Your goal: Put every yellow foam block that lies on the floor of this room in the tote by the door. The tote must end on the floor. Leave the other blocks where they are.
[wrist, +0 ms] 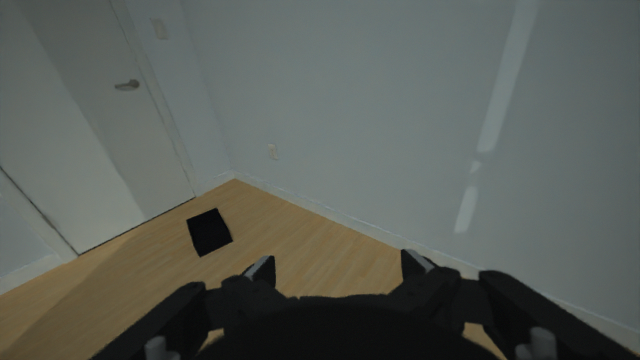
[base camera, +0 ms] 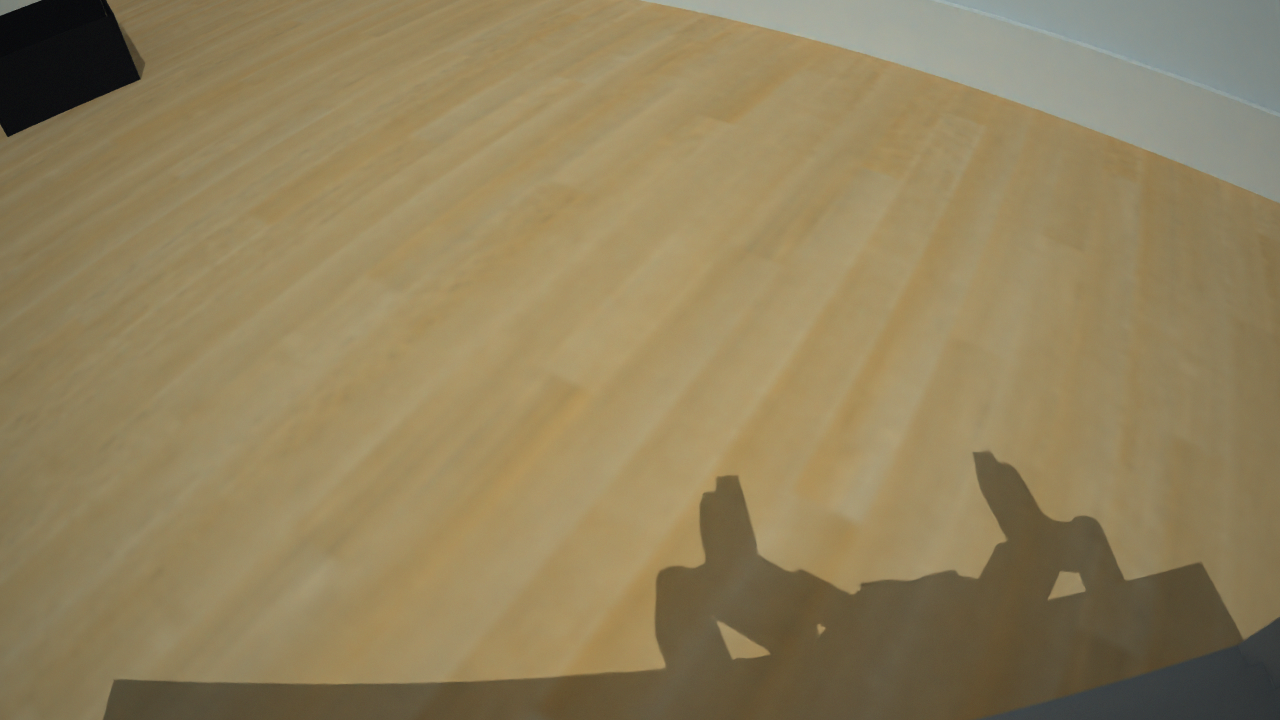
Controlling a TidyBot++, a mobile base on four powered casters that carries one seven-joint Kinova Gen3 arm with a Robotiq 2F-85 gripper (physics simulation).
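Frame: origin at the arm's base, x ahead, y left, z up, level; metres.
Where they show: gripper, between the fingertips: (wrist: 337,266).
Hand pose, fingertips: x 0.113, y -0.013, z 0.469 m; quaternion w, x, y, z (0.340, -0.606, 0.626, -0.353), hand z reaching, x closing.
Observation:
Things, the pixels of their top centre, and the offset from my fingertips. "spot": a spot on its surface instead. Level surfaces: height alone.
- black tote, centre of its top: (base camera: 39,19) (wrist: 206,224) dx +1.004, dy +0.799, dz -0.766 m
- handle, a spot on its surface: (wrist: 128,85) spot: dx +1.387, dy +1.174, dz +0.053 m
- wood floor, height of its surface: dz -0.866 m
A black tote (base camera: 67,76) (wrist: 209,232) stands on the floor near the door. In the base camera view part of it shows at the top left corner; in the wrist view it is left of centre, beyond the left finger. My gripper (wrist: 337,266) is open, with nothing between its fingers, and is well apart from the tote. The inside of the tote is too dark to make out. No yellow foam block shows in either view.
The white door (wrist: 95,130) with a handle (wrist: 128,85) is at the left in the wrist view. A grey wall (wrist: 360,125) with a pale baseboard (base camera: 1029,71) (wrist: 320,207) runs to the right from the corner. The gripper's shadow (base camera: 913,617) lies on the wood floor (base camera: 537,268).

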